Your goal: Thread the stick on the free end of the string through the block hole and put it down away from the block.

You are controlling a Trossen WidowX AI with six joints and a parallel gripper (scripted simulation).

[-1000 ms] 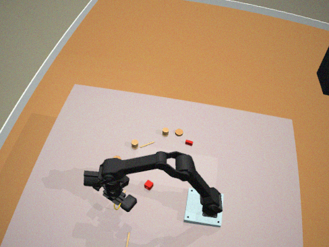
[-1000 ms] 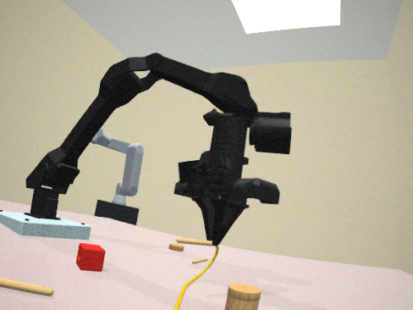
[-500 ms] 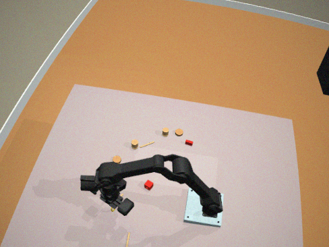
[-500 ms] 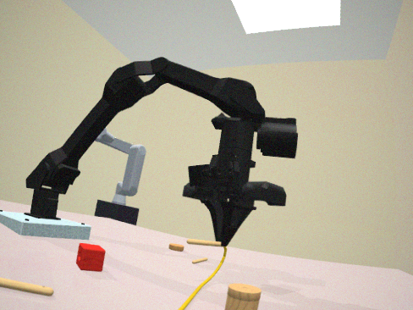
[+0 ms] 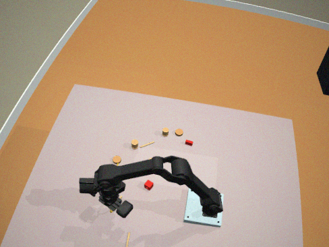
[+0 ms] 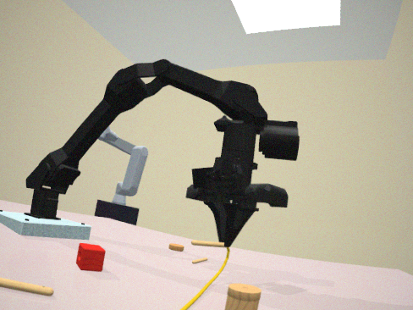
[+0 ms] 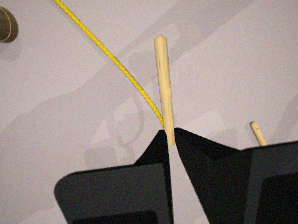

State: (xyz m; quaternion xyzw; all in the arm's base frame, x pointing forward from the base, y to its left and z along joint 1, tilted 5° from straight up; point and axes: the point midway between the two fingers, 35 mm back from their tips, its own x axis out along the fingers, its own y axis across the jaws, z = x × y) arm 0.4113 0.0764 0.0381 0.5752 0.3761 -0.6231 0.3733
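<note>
The red block lies 160 mm to the right of my gripper tip, 130 mm behind it and 40 mm below it. From my gripper tip the other things lie so: round button (270 mm to the right, 50 mm below, 40 mm ahead).
</note>
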